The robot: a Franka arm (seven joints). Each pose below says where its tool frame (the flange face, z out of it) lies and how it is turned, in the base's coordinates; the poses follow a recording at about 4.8 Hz.
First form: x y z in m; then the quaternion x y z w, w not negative.
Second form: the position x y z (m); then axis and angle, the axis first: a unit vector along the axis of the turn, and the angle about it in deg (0 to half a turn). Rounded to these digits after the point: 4 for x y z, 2 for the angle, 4 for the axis.
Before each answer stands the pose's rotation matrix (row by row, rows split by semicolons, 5 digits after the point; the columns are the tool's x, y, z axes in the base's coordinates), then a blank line. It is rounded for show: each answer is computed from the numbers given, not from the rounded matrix.
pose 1, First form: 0.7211 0.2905 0.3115 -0.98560 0.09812 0.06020 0.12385
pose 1, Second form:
0.97350 -0.20833 -0.09436; -0.17850 -0.95007 0.25595; -0.14297 -0.23232 -0.96207

0.7211 0.2905 0.3115 -0.9932 0.0989 0.0607 165.77
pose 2, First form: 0.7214 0.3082 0.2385 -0.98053 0.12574 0.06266 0.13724
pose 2, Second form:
0.96053 -0.26378 -0.08837; -0.22938 -0.93071 0.28489; -0.15739 -0.25338 -0.95448

0.7214 0.3082 0.2385 -0.9899 0.1269 0.0633 164.22
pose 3, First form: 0.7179 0.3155 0.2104 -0.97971 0.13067 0.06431 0.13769
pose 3, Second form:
0.95758 -0.27375 -0.09003; -0.23833 -0.92793 0.28660; -0.16199 -0.25299 -0.95381

0.7179 0.3155 0.2104 -0.9891 0.1319 0.0649 164.17
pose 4, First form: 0.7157 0.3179 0.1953 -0.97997 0.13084 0.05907 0.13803
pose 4, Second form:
0.95878 -0.27274 -0.07965; -0.24013 -0.92766 0.28599; -0.15189 -0.25507 -0.95492

0.7157 0.3179 0.1953 -0.9894 0.1321 0.0596 164.13
